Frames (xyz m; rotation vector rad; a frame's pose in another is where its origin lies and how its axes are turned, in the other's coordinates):
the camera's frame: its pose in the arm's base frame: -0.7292 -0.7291 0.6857 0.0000 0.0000 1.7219
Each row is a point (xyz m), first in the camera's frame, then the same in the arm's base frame.
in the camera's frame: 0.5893 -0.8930 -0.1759
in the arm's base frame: 0.0649 -0.0121 0.5098
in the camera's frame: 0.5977 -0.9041 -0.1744
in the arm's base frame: 0.0746 -0.0021 0.5113
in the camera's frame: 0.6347 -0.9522 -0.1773
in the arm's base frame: 0.1166 0.0417 0.5084
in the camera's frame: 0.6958 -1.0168 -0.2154
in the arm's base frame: 0.1713 0.1118 0.4703
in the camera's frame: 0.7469 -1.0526 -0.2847
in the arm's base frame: 0.1990 0.1677 0.4010
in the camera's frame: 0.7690 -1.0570 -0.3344
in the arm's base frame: 0.2000 0.1902 0.3513
